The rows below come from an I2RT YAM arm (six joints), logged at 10 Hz.
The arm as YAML. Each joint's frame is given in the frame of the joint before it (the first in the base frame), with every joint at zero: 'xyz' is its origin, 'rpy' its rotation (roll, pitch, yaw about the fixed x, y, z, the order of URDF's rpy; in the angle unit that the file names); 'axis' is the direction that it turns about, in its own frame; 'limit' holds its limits. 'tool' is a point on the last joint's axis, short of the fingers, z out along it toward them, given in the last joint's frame.
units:
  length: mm
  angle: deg
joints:
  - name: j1
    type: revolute
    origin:
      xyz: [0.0, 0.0, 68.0]
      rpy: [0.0, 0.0, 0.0]
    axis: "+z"
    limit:
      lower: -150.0
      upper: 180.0
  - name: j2
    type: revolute
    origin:
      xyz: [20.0, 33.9, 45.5]
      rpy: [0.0, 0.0, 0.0]
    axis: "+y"
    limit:
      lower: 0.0
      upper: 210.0
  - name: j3
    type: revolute
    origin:
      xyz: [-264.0, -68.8, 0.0]
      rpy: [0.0, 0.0, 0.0]
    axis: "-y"
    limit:
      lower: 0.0
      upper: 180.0
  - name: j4
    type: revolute
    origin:
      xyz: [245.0, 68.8, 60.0]
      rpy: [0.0, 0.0, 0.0]
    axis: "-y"
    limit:
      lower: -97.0
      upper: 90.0
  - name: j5
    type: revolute
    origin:
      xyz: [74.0, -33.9, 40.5]
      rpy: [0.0, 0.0, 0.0]
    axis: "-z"
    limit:
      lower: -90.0
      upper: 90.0
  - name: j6
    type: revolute
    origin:
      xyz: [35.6, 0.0, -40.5]
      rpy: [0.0, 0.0, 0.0]
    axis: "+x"
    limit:
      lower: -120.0
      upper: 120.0
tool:
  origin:
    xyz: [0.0, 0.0, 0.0]
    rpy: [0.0, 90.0, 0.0]
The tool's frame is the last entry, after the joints.
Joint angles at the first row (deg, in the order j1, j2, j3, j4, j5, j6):
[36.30 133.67 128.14 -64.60 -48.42 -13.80]
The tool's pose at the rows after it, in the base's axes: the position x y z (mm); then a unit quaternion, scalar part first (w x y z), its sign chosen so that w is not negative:
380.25 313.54 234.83 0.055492 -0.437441 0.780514 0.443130
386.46 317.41 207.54 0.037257 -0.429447 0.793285 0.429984
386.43 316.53 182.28 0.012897 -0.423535 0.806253 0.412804
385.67 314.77 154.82 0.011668 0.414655 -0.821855 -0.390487
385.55 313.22 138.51 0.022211 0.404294 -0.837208 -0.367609
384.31 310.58 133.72 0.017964 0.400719 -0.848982 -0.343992
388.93 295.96 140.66 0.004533 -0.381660 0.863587 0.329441
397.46 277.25 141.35 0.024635 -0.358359 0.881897 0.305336
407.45 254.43 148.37 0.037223 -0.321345 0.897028 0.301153
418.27 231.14 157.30 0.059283 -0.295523 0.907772 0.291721
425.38 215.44 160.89 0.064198 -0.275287 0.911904 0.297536
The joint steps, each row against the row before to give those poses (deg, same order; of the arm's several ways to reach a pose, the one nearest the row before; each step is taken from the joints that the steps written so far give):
[0.00 2.99 2.02 -0.88 -2.37 0.17]
[0.00 3.24 0.00 0.62 1.39 0.19]
[0.00 1.69 -2.18 0.08 1.67 -0.53]
[0.00 1.76 -2.55 0.71 2.29 0.08]
[0.00 0.88 -1.76 1.22 2.63 1.22]
[0.00 -0.79 -2.29 1.67 2.99 0.89]
[-1.57 -3.16 -4.12 3.34 2.28 1.93]
[-2.20 -1.94 -3.17 2.64 3.26 1.41]
[-2.90 -2.02 -2.02 1.14 0.70 2.19]
[-2.98 -1.84 -1.24 1.06 1.32 0.71]
[-2.12 -0.53 -0.17 -0.09 -0.78 0.53]

